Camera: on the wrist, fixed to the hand. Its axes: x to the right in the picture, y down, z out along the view.
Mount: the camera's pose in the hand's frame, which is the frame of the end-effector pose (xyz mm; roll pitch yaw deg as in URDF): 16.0 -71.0 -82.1 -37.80 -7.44 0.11
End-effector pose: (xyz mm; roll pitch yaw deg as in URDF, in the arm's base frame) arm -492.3 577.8 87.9 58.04 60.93 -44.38
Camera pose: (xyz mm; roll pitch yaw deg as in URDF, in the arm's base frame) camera -529.1 658.7 23.5 10.55 56.36 -55.71
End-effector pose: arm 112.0 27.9 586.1 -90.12 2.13 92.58
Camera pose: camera 193.0 50.2 656.6 -127.63 2.24 100.03
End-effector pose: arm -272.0 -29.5 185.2 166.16 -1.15 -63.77
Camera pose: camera -186.0 -3.6 248.2 128.29 6.05 -65.66
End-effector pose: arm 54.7 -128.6 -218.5 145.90 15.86 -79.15
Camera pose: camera 162.0 -131.5 -195.8 106.62 21.91 -83.74
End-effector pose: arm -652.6 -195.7 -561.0 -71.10 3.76 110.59
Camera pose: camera -564.9 -142.9 -521.6 -108.57 1.43 117.66
